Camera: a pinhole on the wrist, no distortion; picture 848 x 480 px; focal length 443.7 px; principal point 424.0 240.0 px. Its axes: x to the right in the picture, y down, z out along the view. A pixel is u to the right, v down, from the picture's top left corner.
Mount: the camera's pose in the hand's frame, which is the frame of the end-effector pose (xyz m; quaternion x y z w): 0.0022 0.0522 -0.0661 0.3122 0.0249 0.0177 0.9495
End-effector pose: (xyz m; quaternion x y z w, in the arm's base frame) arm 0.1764 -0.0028 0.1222 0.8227 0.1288 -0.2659 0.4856
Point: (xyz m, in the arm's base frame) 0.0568 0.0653 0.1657
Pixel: outside the picture
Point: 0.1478 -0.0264 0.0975
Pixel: 360 256
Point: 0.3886 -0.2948 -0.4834
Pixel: 810 301
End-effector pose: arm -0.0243 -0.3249 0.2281 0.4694 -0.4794 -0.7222 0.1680
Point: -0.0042 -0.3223 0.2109
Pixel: 367 83
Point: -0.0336 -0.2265 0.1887
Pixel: 281 158
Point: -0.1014 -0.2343 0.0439
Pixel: 507 84
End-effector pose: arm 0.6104 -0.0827 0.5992 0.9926 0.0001 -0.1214 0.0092
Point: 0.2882 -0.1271 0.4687
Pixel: outside the picture
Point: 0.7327 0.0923 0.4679
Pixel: 635 91
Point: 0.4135 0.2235 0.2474
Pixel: 313 221
